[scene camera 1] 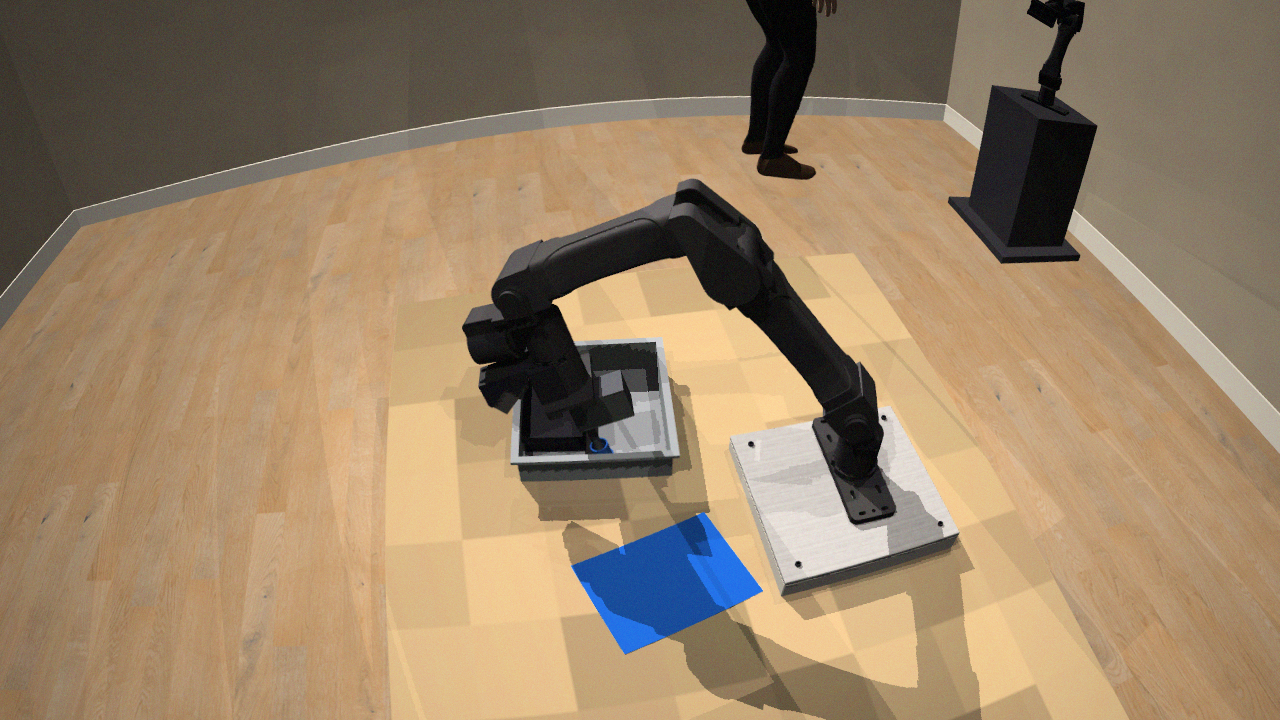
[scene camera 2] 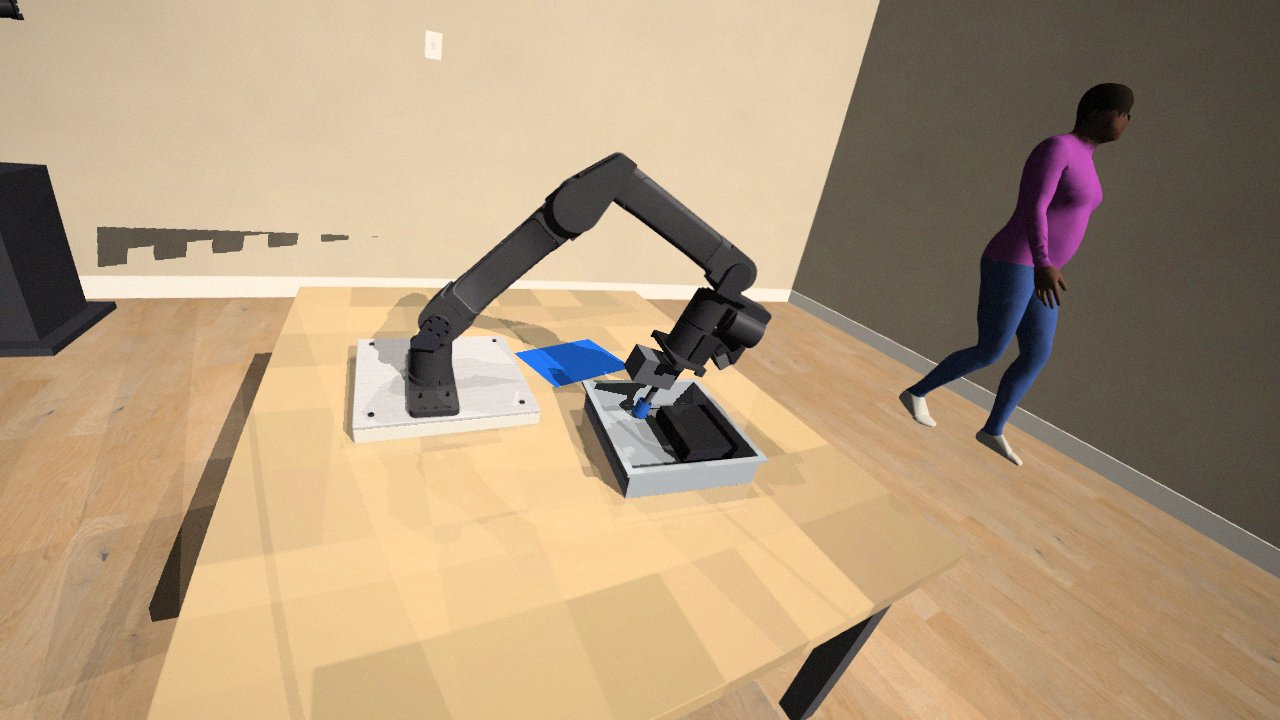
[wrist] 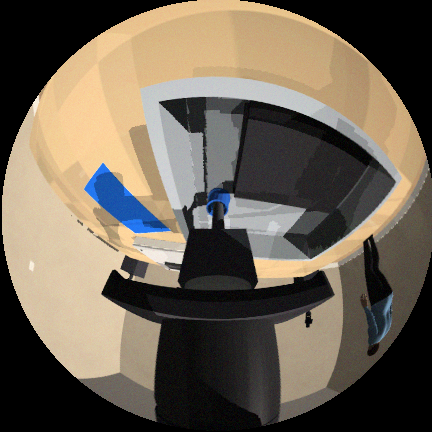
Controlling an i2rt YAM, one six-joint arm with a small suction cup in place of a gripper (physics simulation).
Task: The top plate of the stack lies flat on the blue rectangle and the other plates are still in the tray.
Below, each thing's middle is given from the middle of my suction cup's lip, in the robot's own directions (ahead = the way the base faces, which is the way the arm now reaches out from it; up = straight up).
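The grey tray (scene camera 1: 644, 445) is 1 cm ahead of my suction cup, 1 cm above it and 8 cm to the right of it. And there's the blue rectangle (scene camera 1: 651, 588), which is 22 cm to the left of my suction cup, 5 cm behind it and 2 cm below it.
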